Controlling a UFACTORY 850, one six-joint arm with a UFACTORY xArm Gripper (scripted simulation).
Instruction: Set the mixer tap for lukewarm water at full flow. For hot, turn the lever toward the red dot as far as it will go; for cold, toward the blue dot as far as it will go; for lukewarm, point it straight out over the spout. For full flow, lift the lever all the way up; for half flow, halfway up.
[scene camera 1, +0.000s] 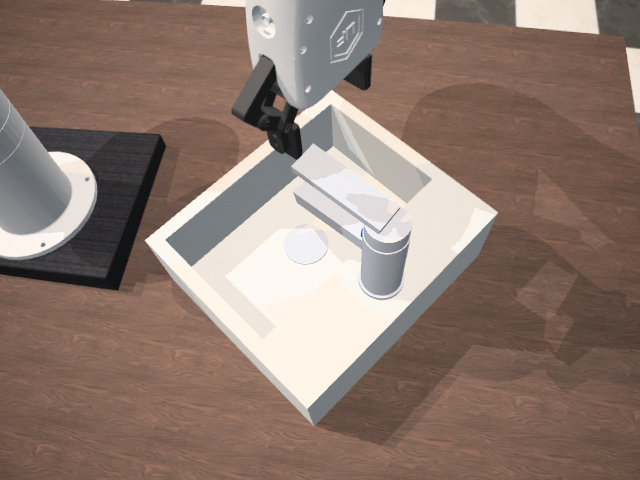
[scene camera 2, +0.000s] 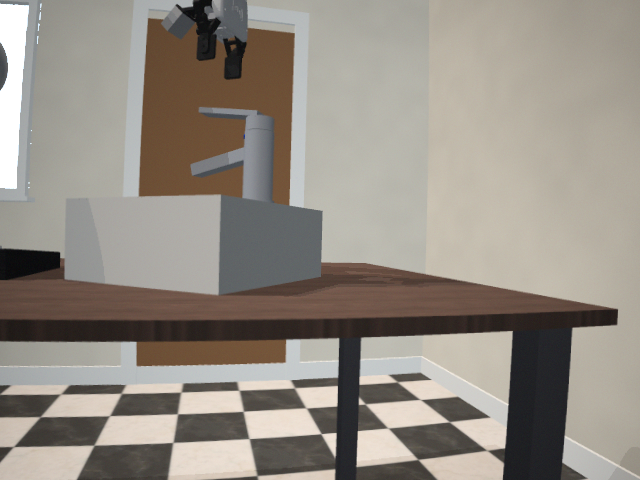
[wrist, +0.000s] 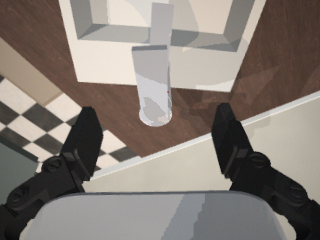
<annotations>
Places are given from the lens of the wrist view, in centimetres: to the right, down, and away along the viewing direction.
gripper (wrist: 156, 119): 0, 0, 13
flat lever (wrist: 150, 62): -1, -6, 18
white basin (wrist: 206, 51): 9, -13, 33
The marked spots on the white basin and the flat lever are 19 cm apart.
</annotations>
